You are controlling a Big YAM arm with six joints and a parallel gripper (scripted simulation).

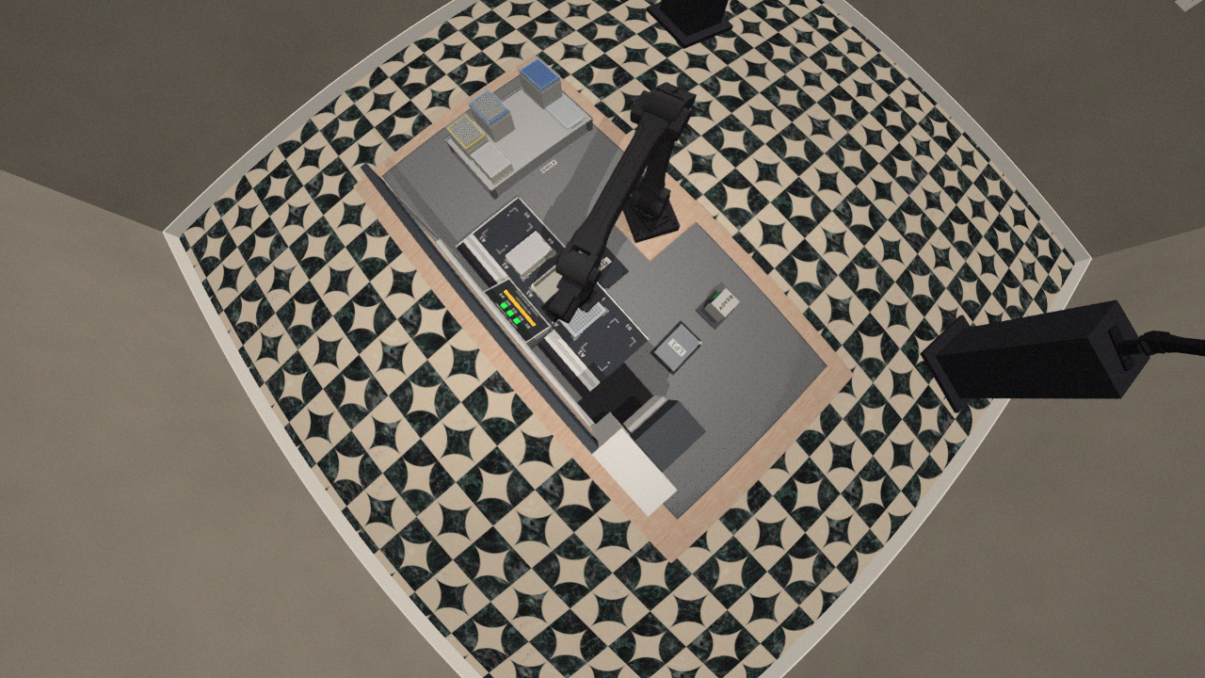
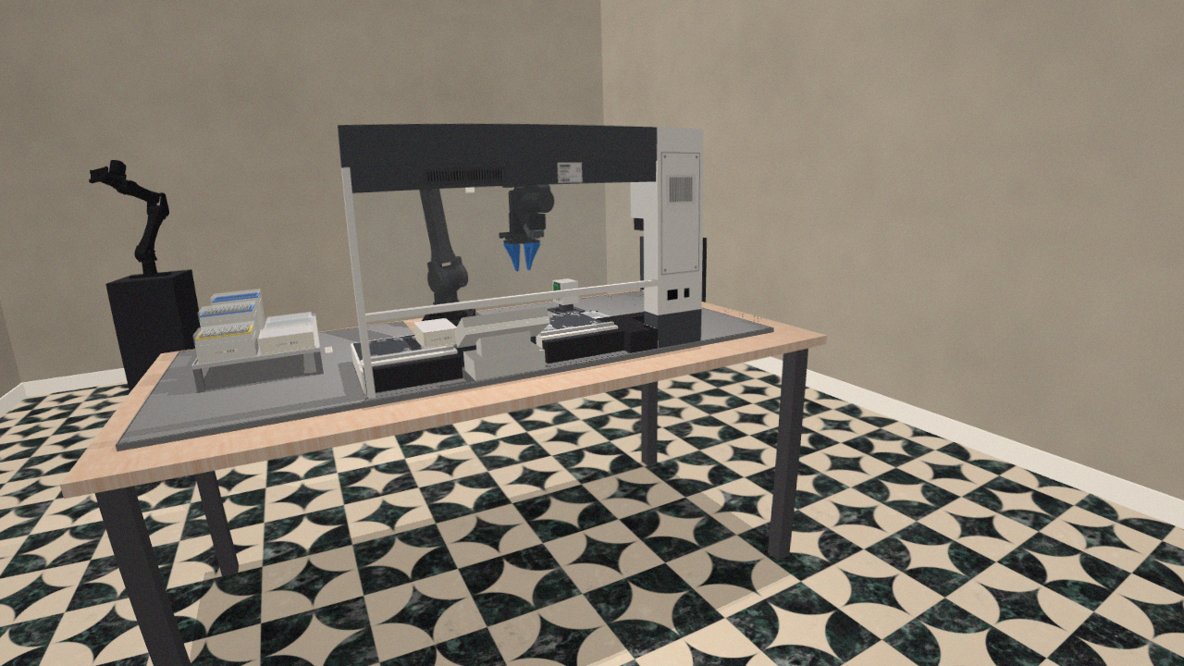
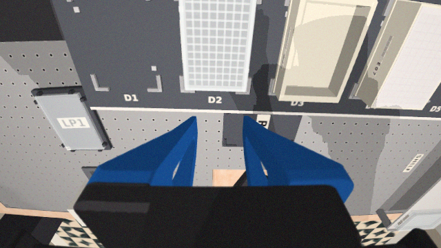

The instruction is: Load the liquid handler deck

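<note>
Now: hand 360 mm past the READY key, 190 mm to the right of it and 130 mm above it. Round my hand: clear plate lid 190 mm behind, 250 mm to the left, 200 mm below; then regrip nest RG 140 mm behind, 110 mm to the right, 210 mm below; then cream one-well reservoir 30 mm ahead, 120 mm to the right, 150 mm below.
</note>
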